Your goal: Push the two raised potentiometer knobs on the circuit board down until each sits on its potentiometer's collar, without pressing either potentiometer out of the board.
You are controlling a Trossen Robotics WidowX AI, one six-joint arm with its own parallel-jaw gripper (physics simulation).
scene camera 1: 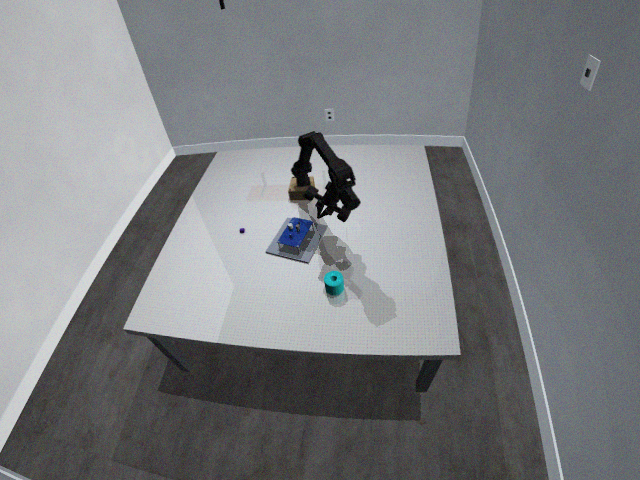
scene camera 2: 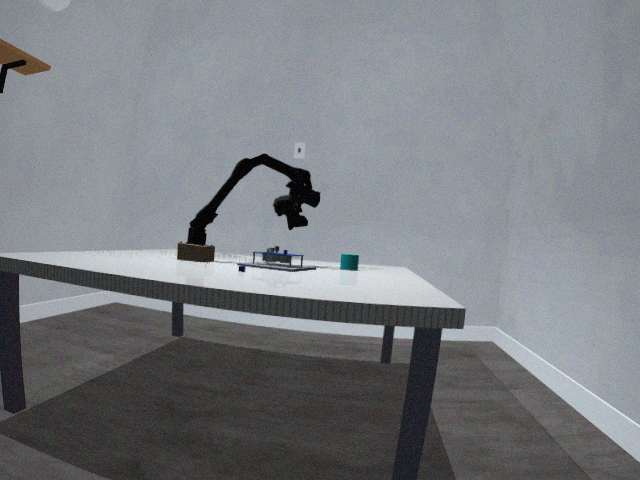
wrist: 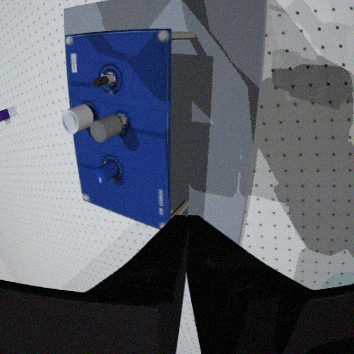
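Where they show: gripper, between the fingertips: (scene camera 1: 318,217) (scene camera 2: 290,229) (wrist: 185,226); arm's base, origin of its link: (scene camera 1: 303,182) (scene camera 2: 195,244).
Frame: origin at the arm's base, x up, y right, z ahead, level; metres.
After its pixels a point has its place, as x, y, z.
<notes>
The blue circuit board (scene camera 1: 296,241) @(-0.012, 0.045, 0.386) (scene camera 2: 295,254) @(-0.012, 0.083, 0.390) (wrist: 142,202) @(-0.012, 0.051, 0.390) stands on posts over a grey base plate (scene camera 1: 275,251) @(-0.053, 0.141, 0.388) (scene camera 2: 309,268) @(-0.057, 0.053, 0.443) (wrist: 227,145) @(-0.053, -0.020, 0.371). In the wrist view, a white knob (wrist: 78,118) @(0.008, 0.056, 0.306) and a grey knob (wrist: 106,128) @(0.014, 0.027, 0.322) stand side by side near its middle; a light collar shows behind the grey knob. A small blue knob (wrist: 106,172) @(0.002, 0.060, 0.354) with a white mark stands nearer the fingers, and a thin dark shaft (wrist: 103,80) @(-0.002, 0.026, 0.289) at the far end. Exact knob-to-collar gaps are unclear. My gripper (scene camera 1: 318,217) @(0.081, -0.057, 0.362) (scene camera 2: 291,227) @(0.081, -0.057, 0.362) (wrist: 185,226) @(0.081, -0.057, 0.362) is shut and empty, tilted, well above the board's level, touching nothing.
A teal cylinder (scene camera 1: 333,283) @(-0.001, -0.084, 0.629) (scene camera 2: 349,261) @(-0.027, -0.053, 0.601) with a hole in its top stands on the table (scene camera 1: 392,248) @(-0.061, -0.344, 0.447) (scene camera 2: 372,291) @(-0.061, 0.585, 0.571). A small purple cube (scene camera 1: 241,230) @(-0.048, 0.303, 0.236) (scene camera 2: 241,268) @(-0.052, 0.312, 0.232) (wrist: 4,115) @(-0.054, 0.292, 0.236) lies on the other side of the board. The arm stands on a wooden block (scene camera 1: 299,194) @(-0.025, 0.024, 0.061) (scene camera 2: 195,252) @(-0.028, 0.071, 0.020).
</notes>
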